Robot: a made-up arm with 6 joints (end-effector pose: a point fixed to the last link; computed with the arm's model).
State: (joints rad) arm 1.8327 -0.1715 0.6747 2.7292 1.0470 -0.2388
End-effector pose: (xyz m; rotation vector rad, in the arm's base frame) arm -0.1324 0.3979 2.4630 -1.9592 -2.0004 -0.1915
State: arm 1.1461 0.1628 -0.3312 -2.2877 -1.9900 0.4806
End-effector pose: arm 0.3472 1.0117 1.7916 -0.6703 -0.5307 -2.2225
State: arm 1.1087 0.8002 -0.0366 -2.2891 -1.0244 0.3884
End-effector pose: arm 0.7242 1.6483 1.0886 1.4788 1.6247 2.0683
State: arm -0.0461 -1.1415 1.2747 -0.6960 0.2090 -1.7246
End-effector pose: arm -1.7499 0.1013 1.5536 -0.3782 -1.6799 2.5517
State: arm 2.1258 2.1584 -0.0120 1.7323 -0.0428 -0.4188
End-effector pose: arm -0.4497 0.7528 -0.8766 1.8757 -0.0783 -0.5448
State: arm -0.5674 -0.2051 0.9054 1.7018 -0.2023 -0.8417
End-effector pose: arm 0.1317 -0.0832 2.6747 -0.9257 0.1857 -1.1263
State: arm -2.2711 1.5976 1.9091 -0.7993 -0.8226 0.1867
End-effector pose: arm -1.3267 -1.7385 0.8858 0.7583 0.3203 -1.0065
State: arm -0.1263 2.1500 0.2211 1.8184 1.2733 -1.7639
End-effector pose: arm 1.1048 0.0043 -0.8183 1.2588 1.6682 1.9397
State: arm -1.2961 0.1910 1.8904 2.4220 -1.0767 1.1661
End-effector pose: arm -0.0425 -0.0884 2.6195 -1.1002 -1.3701 1.7684
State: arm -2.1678 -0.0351 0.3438 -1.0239 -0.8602 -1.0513
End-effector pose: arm -0.3425 -0.7235 2.2852 1.1546 -0.9302 -0.4090
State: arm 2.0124 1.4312 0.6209 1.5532 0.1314 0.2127
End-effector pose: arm -0.9155 1.9054 0.2651 2.4492 1.3155 -1.1045
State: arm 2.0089 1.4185 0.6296 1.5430 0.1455 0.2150
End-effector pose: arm -0.9143 1.9153 0.2962 2.4524 1.3345 -1.1314
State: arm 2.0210 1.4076 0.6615 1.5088 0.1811 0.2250
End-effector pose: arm -0.9502 1.9183 0.3410 2.4338 1.3936 -1.1974
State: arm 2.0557 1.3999 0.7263 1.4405 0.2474 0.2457
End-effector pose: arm -1.0388 1.9063 0.4063 2.3732 1.5137 -1.3201
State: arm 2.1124 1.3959 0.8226 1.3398 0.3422 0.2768
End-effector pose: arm -1.1749 1.8685 0.4943 -2.1804 -1.6450 1.4507
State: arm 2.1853 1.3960 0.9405 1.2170 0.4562 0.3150
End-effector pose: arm -1.3371 1.7958 0.5993 -1.8649 -1.7547 1.5573
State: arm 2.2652 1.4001 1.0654 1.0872 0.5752 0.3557
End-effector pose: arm -1.4960 1.6898 0.7084 -1.5119 -1.8455 1.6468
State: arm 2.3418 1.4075 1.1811 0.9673 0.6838 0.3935
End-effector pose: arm -1.6272 1.5671 0.8046 -1.1735 -1.8992 1.7095
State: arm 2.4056 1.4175 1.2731 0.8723 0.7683 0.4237
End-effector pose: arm -1.7202 1.4532 0.8724 -0.9026 -1.9178 1.7482
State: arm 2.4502 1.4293 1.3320 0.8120 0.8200 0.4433
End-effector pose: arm -1.7780 1.3700 0.9038 -0.7336 -1.9189 1.7717
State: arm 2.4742 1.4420 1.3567 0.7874 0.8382 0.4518
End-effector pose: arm -1.8093 1.3263 0.9002 -0.6709 -1.9195 1.7877
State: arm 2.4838 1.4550 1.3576 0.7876 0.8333 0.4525
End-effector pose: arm -1.8250 1.3115 0.8734 -0.6817 -1.9250 1.8003
